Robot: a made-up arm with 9 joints. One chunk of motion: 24 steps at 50 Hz.
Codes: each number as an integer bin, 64 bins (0 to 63) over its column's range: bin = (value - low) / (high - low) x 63, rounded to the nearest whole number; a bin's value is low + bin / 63 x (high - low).
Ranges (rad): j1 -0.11..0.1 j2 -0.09..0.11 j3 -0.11..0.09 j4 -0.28..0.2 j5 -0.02..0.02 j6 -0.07..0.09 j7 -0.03..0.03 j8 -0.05..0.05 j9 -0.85..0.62
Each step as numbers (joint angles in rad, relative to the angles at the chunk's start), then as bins.
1 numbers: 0.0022 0.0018 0.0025 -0.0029 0.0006 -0.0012 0.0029 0.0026 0.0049
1 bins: 34 29 35 36 32 27 35 33 37
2 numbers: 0.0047 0.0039 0.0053 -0.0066 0.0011 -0.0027 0.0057 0.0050 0.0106
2 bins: 34 30 36 36 33 26 37 35 37
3 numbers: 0.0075 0.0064 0.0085 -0.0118 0.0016 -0.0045 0.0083 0.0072 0.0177
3 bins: 35 30 37 35 34 26 40 36 37
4 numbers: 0.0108 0.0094 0.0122 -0.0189 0.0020 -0.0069 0.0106 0.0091 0.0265
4 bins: 36 31 38 34 35 25 43 37 38
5 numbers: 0.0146 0.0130 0.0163 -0.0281 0.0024 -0.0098 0.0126 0.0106 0.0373
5 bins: 37 32 40 33 35 24 45 38 38
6 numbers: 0.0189 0.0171 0.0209 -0.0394 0.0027 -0.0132 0.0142 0.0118 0.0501
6 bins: 39 34 41 32 36 22 46 39 39
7 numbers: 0.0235 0.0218 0.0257 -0.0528 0.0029 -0.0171 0.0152 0.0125 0.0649
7 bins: 40 35 43 30 36 21 47 39 39
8 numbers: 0.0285 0.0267 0.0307 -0.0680 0.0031 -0.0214 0.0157 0.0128 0.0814
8 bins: 42 37 44 28 36 19 48 40 40
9 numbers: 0.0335 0.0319 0.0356 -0.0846 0.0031 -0.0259 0.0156 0.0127 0.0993
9 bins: 43 38 46 26 36 17 48 40 41
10 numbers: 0.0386 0.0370 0.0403 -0.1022 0.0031 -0.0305 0.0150 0.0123 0.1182
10 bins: 45 40 47 23 36 16 47 39 41
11 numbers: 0.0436 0.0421 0.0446 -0.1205 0.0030 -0.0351 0.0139 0.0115 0.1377
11 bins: 46 42 49 21 36 14 46 39 42
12 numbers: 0.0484 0.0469 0.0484 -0.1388 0.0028 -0.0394 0.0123 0.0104 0.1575
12 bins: 48 43 50 19 36 12 44 38 43
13 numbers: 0.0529 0.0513 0.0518 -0.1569 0.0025 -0.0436 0.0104 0.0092 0.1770
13 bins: 49 45 51 16 35 10 42 37 44
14 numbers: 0.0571 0.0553 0.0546 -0.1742 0.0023 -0.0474 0.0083 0.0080 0.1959
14 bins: 50 46 52 14 35 9 40 37 45
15 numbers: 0.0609 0.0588 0.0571 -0.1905 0.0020 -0.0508 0.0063 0.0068 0.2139
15 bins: 51 47 53 12 35 8 38 36 46
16 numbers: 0.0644 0.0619 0.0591 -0.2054 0.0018 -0.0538 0.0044 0.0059 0.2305
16 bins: 52 48 53 10 34 6 36 35 46
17 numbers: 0.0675 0.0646 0.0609 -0.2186 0.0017 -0.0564 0.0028 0.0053 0.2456
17 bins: 53 49 54 8 34 5 34 35 47
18 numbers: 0.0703 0.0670 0.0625 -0.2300 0.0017 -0.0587 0.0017 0.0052 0.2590
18 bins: 54 49 54 7 34 4 33 35 48
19 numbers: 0.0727 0.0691 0.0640 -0.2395 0.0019 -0.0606 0.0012 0.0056 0.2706
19 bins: 55 50 55 5 34 4 33 35 48
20 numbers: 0.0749 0.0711 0.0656 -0.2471 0.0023 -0.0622 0.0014 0.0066 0.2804
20 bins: 55 51 55 4 35 3 33 36 48
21 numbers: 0.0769 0.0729 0.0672 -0.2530 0.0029 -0.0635 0.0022 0.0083 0.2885
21 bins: 56 51 56 4 36 3 34 37 49
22 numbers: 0.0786 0.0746 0.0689 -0.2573 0.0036 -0.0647 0.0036 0.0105 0.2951
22 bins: 57 52 56 3 37 2 35 38 49
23 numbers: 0.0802 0.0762 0.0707 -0.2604 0.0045 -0.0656 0.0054 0.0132 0.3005
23 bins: 57 52 57 3 39 2 37 40 49
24 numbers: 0.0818 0.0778 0.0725 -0.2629 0.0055 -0.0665 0.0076 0.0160 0.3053
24 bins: 58 53 57 2 40 1 39 42 50
